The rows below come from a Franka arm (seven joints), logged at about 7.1 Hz.
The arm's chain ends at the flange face. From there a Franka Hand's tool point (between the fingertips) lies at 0.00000 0.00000 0.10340 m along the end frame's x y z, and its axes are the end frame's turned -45 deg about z.
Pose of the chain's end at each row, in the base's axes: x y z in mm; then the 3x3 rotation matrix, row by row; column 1 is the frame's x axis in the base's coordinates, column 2 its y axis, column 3 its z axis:
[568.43 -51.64 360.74], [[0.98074 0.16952 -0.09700], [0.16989 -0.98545 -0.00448], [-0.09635 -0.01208 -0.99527]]
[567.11 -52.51 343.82], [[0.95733 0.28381 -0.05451], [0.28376 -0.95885 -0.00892], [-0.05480 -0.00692 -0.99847]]
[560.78 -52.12 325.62], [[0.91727 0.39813 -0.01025], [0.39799 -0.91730 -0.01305], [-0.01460 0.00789 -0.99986]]
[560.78 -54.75 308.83], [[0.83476 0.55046 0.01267], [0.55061 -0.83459 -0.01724], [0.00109 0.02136 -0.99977]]
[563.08 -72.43 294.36], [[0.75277 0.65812 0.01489], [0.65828 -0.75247 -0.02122], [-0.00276 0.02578 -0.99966]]
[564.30 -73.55 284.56], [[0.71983 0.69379 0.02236], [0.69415 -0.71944 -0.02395], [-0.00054 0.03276 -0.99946]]
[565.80 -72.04 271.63], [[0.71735 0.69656 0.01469], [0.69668 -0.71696 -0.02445], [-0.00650 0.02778 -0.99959]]
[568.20 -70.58 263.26], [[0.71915 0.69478 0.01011], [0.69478 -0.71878 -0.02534], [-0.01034 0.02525 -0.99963]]
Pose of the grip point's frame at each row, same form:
[558.40 -52.10 257.83], [[0.57362 0.81336 -0.09700], [0.81695 -0.57669 -0.00448], [-0.05959 -0.07667 -0.99527]]
[561.47 -53.43 240.58], [[0.47625 0.87762 -0.05451], [0.87866 -0.47736 -0.00892], [-0.03386 -0.04364 -0.99847]]
[559.72 -53.47 222.23], [[0.36709 0.93013 -0.01025], [0.93005 -0.36721 -0.01305], [-0.01590 -0.00474 -0.99986]]
[562.09 -56.53 205.45], [[0.20103 0.97950 0.01267], [0.97948 -0.20080 -0.01724], [-0.01433 0.01587 -0.99977]]
[564.62 -74.62 191.00], [[0.06693 0.99765 0.01489], [0.99755 -0.06660 -0.02122], [-0.02018 0.01628 -0.99966]]
[566.61 -76.03 181.22], [[0.01841 0.99958 0.02236], [0.99956 -0.01788 -0.02395], [-0.02355 0.02278 -0.99946]]
[567.32 -74.57 168.27], [[0.01470 0.99979 0.01469], [0.99959 -0.01434 -0.02445], [-0.02424 0.01505 -0.99959]]
[569.25 -73.20 159.90], [[0.01723 0.99980 0.01011], [0.99954 -0.01697 -0.02534], [-0.02517 0.01054 -0.99963]]

